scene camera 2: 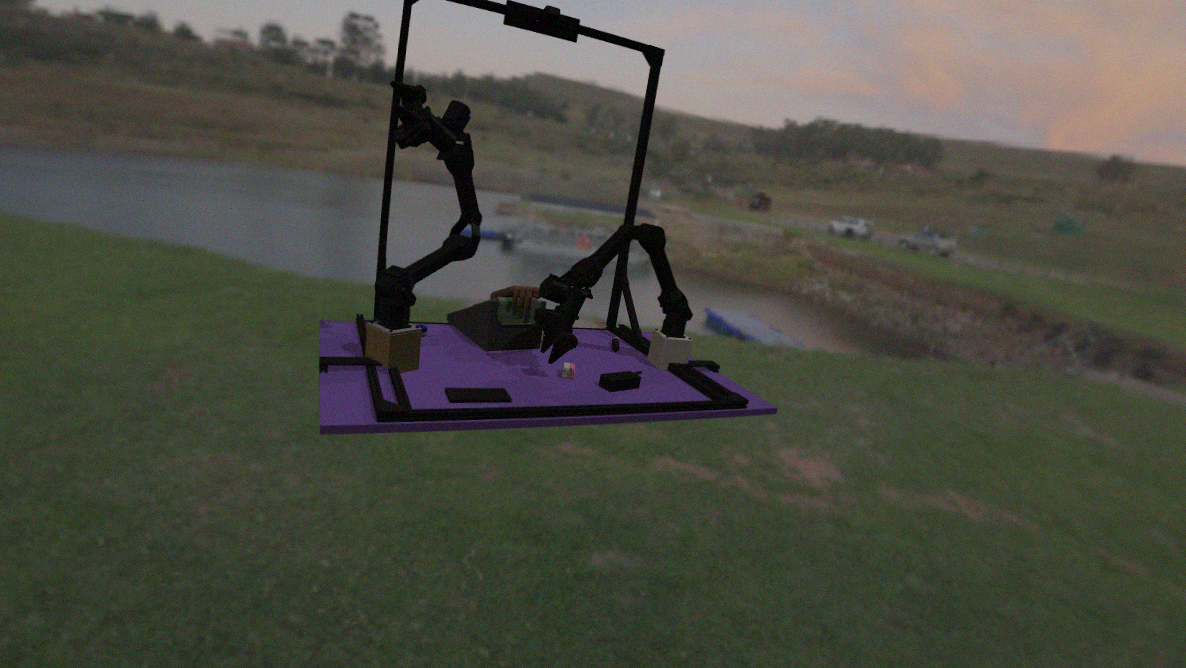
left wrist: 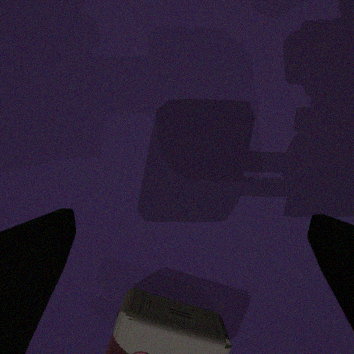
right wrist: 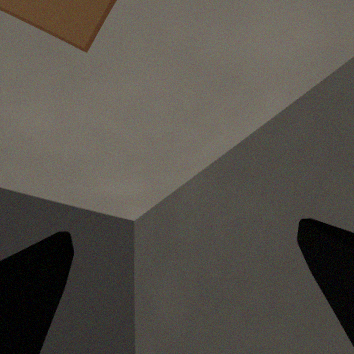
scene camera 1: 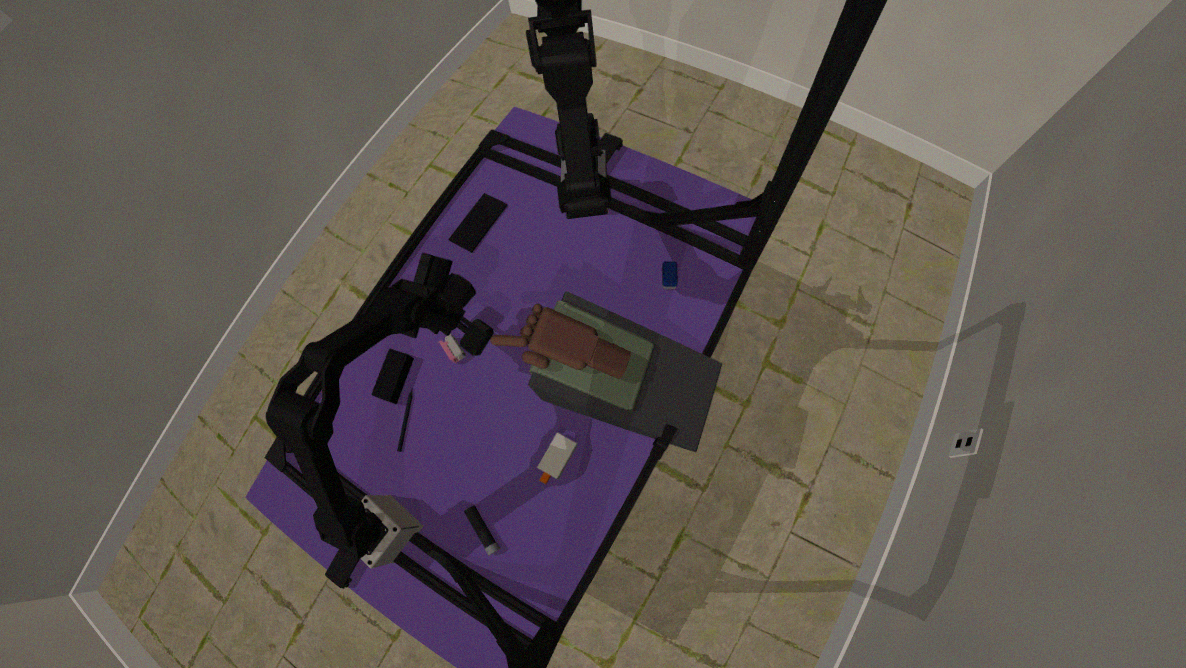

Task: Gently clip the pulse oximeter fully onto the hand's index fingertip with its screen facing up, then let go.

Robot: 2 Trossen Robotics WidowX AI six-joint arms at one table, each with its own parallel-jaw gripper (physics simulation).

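Where they show: left gripper, fingertip midpoint: [scene camera 2: 545, 357] [left wrist: 194, 223] [scene camera 1: 470, 321]; right gripper, fingertip midpoint: [scene camera 2: 392, 92] [right wrist: 186, 236]; left arm's base at its link origin: [scene camera 2: 672, 334] [scene camera 1: 367, 531]; right arm's base at its link origin: [scene camera 2: 394, 325].
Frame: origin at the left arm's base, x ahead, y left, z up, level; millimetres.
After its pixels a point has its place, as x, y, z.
The pulse oximeter [scene camera 1: 451, 347] {380, 135, -74} [scene camera 2: 568, 370] {388, 164, -80} [left wrist: 172, 324] {397, 137, -77}, a small white clip with a pink underside, lies on the purple mat [scene camera 1: 524, 265] {630, 141, -105} just off the tip of the index finger [scene camera 1: 510, 341]. The brown model hand [scene camera 1: 567, 341] {508, -107, 82} [scene camera 2: 514, 292] {529, -21, 87} rests on a green pad [scene camera 1: 604, 385] {493, -194, 17}. My left gripper [scene camera 1: 466, 341] {449, 131, -58} [scene camera 2: 555, 350] {449, 131, -58} [left wrist: 194, 223] {449, 131, -58} is open and hangs low over the oximeter, which sits between the fingers at the bottom edge of the left wrist view. My right gripper [scene camera 2: 408, 109] {918, 152, 572} [right wrist: 186, 236] {918, 152, 572} is open and empty, raised high and facing a grey wall.
On the mat lie a blue block [scene camera 1: 670, 273] {788, -150, -73}, a white box with an orange end [scene camera 1: 556, 456] {337, -187, -77}, a black cylinder [scene camera 1: 481, 529] {131, -155, -80}, a flat black plate [scene camera 1: 478, 222] {655, 308, -97}, a black block [scene camera 1: 393, 375] {253, 202, -71} and a black pen [scene camera 1: 405, 420] {194, 125, -97}. A grey base [scene camera 1: 683, 391] {584, -315, -55} carries the pad. A black frame [scene camera 1: 809, 126] {907, -272, 359} surrounds the mat.
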